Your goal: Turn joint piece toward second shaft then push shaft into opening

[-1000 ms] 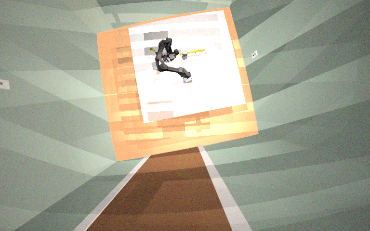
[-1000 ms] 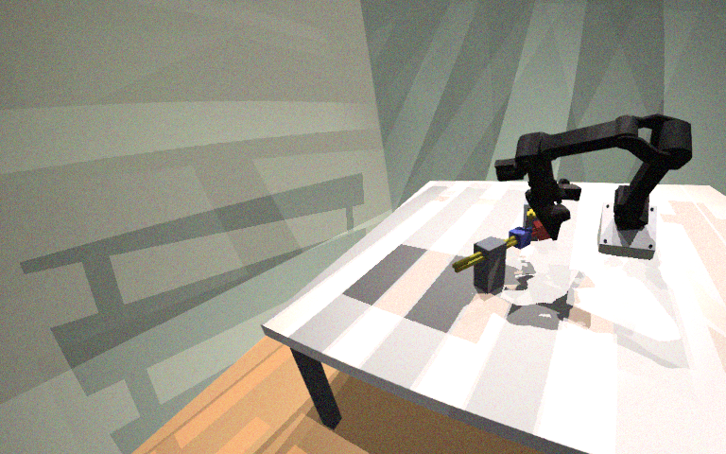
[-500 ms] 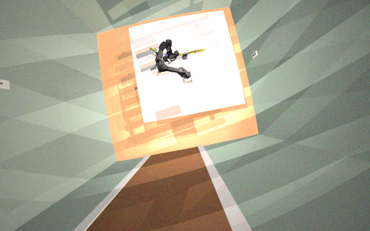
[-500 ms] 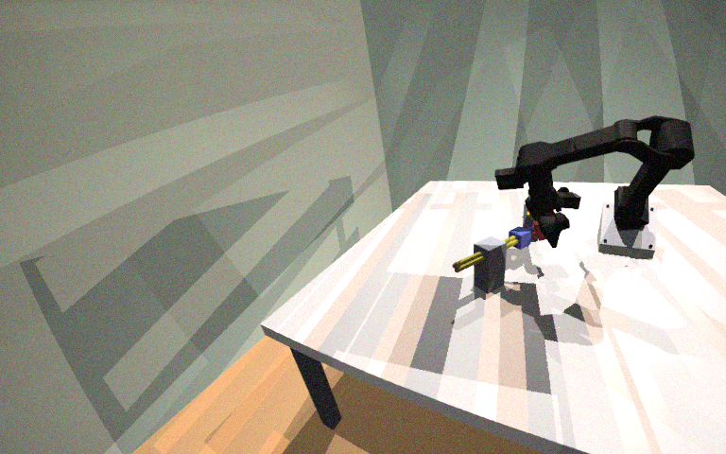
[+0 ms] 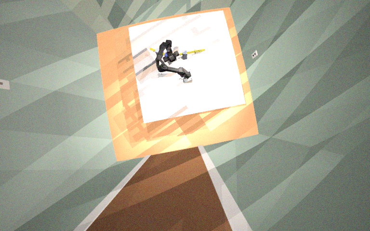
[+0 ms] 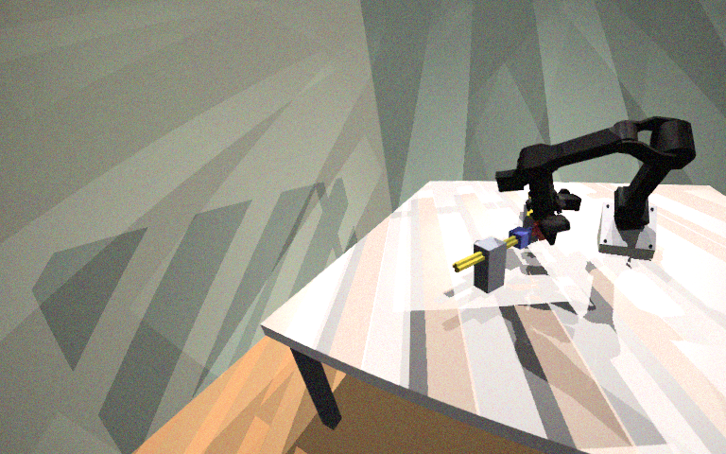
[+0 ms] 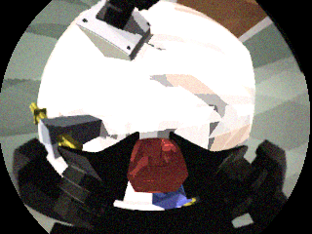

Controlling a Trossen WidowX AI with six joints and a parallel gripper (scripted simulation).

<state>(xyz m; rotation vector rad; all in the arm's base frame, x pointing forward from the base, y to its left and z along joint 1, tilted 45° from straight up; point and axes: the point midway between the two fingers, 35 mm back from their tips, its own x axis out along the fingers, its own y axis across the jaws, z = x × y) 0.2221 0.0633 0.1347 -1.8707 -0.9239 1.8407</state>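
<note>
The red joint piece is 20 mm ahead of my gripper tip, 10 mm to the left of it and 30 mm above it.
</note>
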